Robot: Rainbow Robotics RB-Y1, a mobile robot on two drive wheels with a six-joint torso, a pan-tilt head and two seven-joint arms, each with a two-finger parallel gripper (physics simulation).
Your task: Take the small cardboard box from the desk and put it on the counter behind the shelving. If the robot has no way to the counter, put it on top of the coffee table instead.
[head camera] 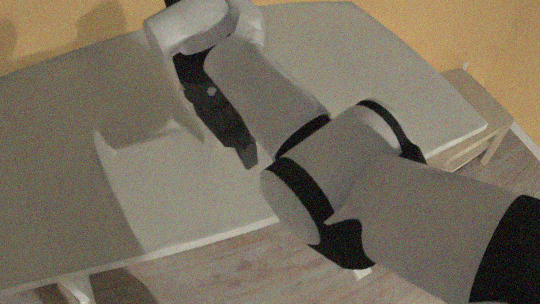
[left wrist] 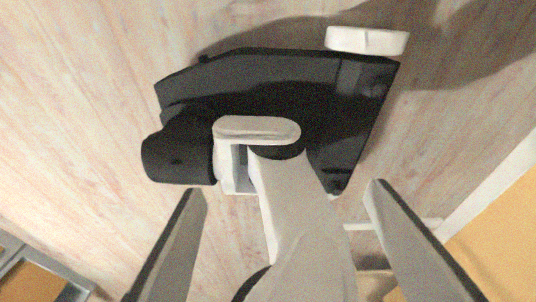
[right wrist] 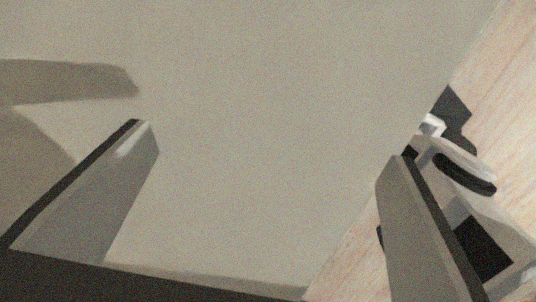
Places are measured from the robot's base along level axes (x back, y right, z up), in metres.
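Pixels of known places: left gripper, fingertip midpoint: [left wrist: 284,193]; right gripper, fingertip midpoint: [head camera: 232,145] [right wrist: 266,153].
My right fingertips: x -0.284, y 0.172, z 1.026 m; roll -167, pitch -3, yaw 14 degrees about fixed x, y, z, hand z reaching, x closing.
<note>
Behind a point stands the place of what it marks.
The small cardboard box, the counter and the shelving do not show in the head view. A pale grey table top [head camera: 195,200] @(x -0.248, y 0.093, z 0.951 m) [right wrist: 260,75] @(x -0.298, y 0.183, z 0.952 m), apparently the desk, fills much of the head and right wrist views, partly in shadow. My right gripper [head camera: 250,159] [right wrist: 266,153] @(x -0.284, y 0.172, z 1.026 m) is open above this top near its edge, fingers apart, with no object between them. My left gripper [left wrist: 284,193] @(x 0.246, y -0.213, z 0.578 m) is open and holds nothing; my own dark base and pale body show beyond its fingers, over the floor. I cannot tell whether any coffee table shows.
A low light-wood piece of furniture [head camera: 462,82] @(x -0.920, y 1.901, z 0.452 m) with legs stands past the top's right end, by the orange wall [head camera: 480,35] @(x -1.117, y 2.245, z 0.707 m) [left wrist: 505,235] @(x -0.992, y 0.519, z 0.229 m). My right arm hides part of the top. A grey metal frame [left wrist: 55,270] @(x 2.095, y 1.557, z 0.061 m) shows at the left wrist view's lower left. White skirting [left wrist: 492,182] @(x -0.965, y 0.335, z 0.034 m) runs along the wall.
</note>
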